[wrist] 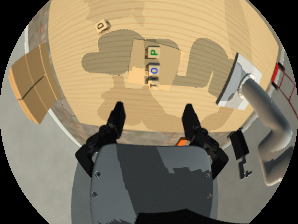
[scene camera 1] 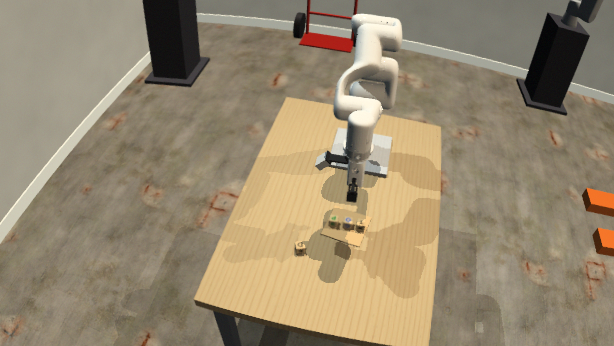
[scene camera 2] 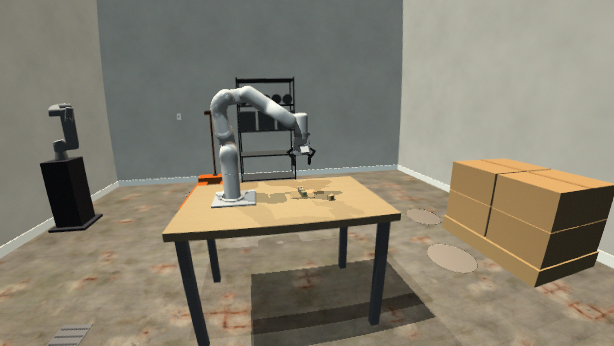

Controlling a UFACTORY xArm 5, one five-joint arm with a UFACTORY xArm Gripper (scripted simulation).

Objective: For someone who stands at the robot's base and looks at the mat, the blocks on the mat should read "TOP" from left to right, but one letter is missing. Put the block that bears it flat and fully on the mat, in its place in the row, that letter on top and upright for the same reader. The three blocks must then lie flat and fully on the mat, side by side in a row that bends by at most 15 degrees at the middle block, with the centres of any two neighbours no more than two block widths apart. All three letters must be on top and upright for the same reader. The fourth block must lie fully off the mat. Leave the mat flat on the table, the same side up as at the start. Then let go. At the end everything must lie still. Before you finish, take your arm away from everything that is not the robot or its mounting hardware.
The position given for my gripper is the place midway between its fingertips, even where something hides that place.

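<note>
My gripper (scene camera 1: pixel 352 190) is visible, and there is a wrist image of the gripper (wrist: pixel 154 109) as well. Likewise visible: a tan mat (scene camera 1: pixel 351 236), with a further sighting of the mat (wrist: pixel 170 58).
</note>
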